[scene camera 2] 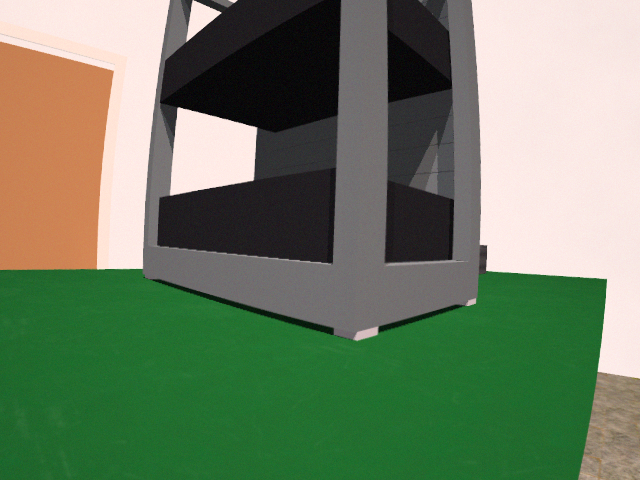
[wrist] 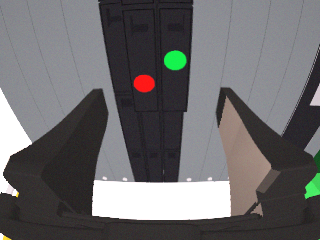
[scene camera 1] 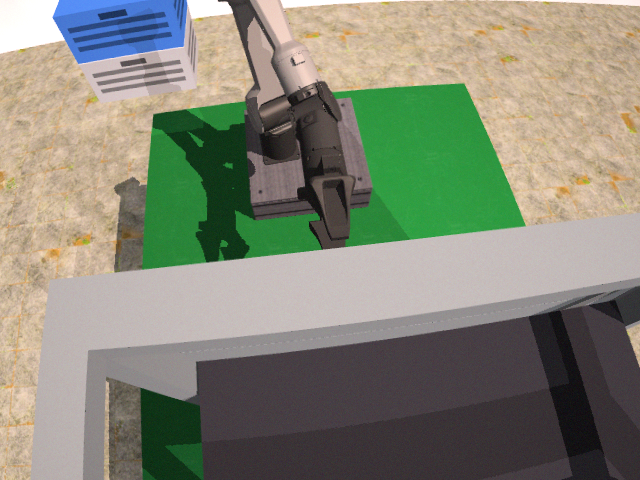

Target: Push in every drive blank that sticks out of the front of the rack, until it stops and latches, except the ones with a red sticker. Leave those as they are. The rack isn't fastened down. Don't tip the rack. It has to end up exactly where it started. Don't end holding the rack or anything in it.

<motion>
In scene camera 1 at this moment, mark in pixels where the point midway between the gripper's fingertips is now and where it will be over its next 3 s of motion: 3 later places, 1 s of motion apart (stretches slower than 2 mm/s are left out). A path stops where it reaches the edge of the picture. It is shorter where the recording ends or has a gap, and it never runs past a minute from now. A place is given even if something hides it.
The gripper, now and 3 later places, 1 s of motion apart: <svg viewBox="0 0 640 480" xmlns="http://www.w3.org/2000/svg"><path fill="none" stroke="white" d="M338 252L285 247L234 240L260 242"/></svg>
</motion>
